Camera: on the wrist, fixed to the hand. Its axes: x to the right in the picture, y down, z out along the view.
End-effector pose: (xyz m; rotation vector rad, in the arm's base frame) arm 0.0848 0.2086 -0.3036 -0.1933 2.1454 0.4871
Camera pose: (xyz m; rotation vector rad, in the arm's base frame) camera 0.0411 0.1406 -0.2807 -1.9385 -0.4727 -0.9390
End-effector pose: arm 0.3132 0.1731 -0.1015 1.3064 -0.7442 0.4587
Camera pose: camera 0.3616 0.2337 -0.1338 1.0930 0.9913 -2.4728
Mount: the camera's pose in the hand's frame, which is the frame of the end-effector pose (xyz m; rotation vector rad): 0.0041 -0.0420 -0.0726 -0.0792 -0.9080 -2.9573
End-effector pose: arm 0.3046 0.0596 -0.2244 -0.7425 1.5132 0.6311
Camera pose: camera 0.2902 -0.0231 -0.2213 -1.4070 -1.1869 -1.1703
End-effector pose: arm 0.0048 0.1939 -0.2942 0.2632 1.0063 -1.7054
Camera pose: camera -0.0551 0.2463 -0.3210 1.4854 0.0584 1.3176
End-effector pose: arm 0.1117 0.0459 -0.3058 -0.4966 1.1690 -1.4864
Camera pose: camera 0.0302 0.0655 -0.3013 1.6766 0.8346 1.1736
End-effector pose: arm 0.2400 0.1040 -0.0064 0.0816 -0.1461 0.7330
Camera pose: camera 0.2788 0.0847 -0.0783 0.3904 -0.6381 -2.3219
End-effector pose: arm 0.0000 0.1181 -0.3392 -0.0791 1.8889 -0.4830
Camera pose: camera -0.0752 0.0997 -0.3066 -2.5588 -0.5246 -1.5518
